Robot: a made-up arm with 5 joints.
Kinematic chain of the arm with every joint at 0, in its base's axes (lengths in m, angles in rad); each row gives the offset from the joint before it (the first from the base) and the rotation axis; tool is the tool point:
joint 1: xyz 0 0 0.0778 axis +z
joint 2: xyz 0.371 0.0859 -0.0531 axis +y
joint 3: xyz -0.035 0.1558 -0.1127 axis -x
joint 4: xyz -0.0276 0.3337 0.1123 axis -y
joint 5: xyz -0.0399 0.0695 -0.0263 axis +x
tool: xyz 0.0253 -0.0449 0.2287
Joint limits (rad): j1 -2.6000..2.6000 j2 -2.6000..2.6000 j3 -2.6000..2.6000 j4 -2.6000..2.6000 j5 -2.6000..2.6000
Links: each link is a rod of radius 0.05 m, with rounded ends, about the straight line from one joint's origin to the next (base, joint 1, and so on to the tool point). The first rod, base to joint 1, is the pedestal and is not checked.
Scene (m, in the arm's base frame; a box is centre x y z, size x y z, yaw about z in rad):
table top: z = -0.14
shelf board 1: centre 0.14 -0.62 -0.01 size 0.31 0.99 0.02 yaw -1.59
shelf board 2: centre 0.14 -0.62 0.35 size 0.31 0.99 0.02 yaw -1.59
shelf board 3: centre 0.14 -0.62 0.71 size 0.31 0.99 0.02 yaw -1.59
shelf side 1: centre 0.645 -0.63 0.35 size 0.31 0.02 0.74 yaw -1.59
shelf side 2: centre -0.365 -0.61 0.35 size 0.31 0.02 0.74 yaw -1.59
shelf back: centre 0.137 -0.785 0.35 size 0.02 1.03 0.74 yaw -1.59
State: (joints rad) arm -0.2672 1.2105 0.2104 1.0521 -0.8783
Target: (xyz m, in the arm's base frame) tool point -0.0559 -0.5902 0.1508
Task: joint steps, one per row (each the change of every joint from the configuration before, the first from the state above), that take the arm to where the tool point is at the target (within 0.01 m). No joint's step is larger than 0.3 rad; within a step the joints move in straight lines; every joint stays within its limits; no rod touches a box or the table.
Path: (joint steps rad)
1: 0.2721 0.0235 0.2162 0.0543 0.0203
2: 0.2721 0.0235 0.2162 0.0543 0.0203
3: 0.2721 0.0235 0.2163 0.0543 0.0204
4: 0.2721 0.0235 0.2162 0.0542 0.0203
5: 0.2721 0.0235 0.2162 0.0543 0.0203
6: 0.2721 0.0235 0.2162 0.0543 0.0203
7: 0.2721 0.0235 0.2163 0.0543 0.0203
8: 0.2721 0.0235 0.2162 0.0543 0.0204
9: 0.2945 0.0706 -0.2945 -0.1731 -0.2723
10: 0.2945 0.0707 -0.2946 -0.1731 -0.2723

